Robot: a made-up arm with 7 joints.
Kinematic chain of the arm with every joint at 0, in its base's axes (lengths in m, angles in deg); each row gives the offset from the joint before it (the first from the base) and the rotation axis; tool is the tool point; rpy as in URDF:
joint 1: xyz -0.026 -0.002 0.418 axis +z
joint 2: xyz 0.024 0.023 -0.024 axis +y
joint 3: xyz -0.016 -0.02 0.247 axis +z
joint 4: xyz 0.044 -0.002 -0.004 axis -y
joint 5: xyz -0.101 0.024 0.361 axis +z
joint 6: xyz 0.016 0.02 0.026 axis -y
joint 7: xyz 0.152 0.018 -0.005 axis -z
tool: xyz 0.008 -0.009 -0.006 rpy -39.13 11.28 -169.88
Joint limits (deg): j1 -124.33..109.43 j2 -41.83..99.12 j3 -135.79..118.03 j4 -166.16..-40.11 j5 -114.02..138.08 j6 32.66..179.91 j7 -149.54..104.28
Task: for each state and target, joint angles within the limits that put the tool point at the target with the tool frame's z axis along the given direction. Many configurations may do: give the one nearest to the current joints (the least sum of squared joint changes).
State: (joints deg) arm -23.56 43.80 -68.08 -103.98 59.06 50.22 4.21
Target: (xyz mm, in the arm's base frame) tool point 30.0 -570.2 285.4 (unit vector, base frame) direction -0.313 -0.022 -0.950
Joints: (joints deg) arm -53.26 30.07 -49.20 -123.57 107.87 32.66 -39.52
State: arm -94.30 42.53 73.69 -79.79 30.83 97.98 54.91
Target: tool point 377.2 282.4 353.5 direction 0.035 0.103 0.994
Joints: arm -69.56 1.49 100.37 -128.46 -7.66 82.79 85.22
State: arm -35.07 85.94 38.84 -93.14 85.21 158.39 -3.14
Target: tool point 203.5 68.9 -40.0 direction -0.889 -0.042 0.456
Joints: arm -63.08 90.58 37.28 -126.66 111.21 141.04 -21.84
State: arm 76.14 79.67 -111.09 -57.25 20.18 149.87 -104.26
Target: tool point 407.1 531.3 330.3 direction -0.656 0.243 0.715
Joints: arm 85.46 98.06 -79.47 -77.90 53.23 179.91 -79.50
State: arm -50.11 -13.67 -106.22 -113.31 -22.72 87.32 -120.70
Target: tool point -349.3 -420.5 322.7 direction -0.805 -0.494 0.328
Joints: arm -33.43 -34.96 -105.59 -132.95 2.30 112.75 -105.28
